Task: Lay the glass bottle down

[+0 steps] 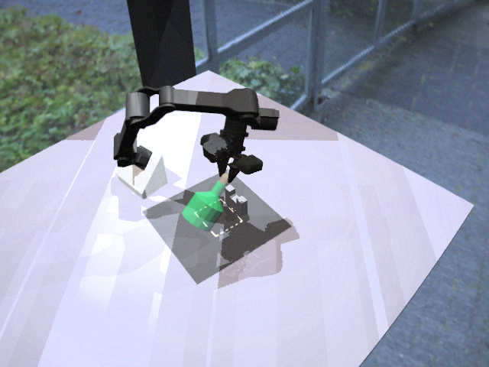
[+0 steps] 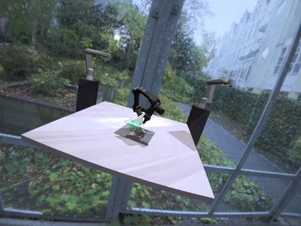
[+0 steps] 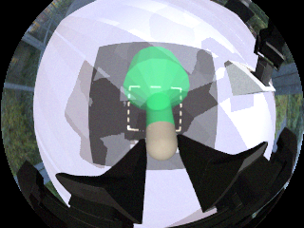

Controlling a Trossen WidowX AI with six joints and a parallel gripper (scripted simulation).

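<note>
Right now the glass bottle is 1 cm behind my gripper tip, 4 cm to the right of it and 3 cm below it. Round my gripper tip: mat (1 cm behind, 5 cm to the right, 13 cm below).
</note>
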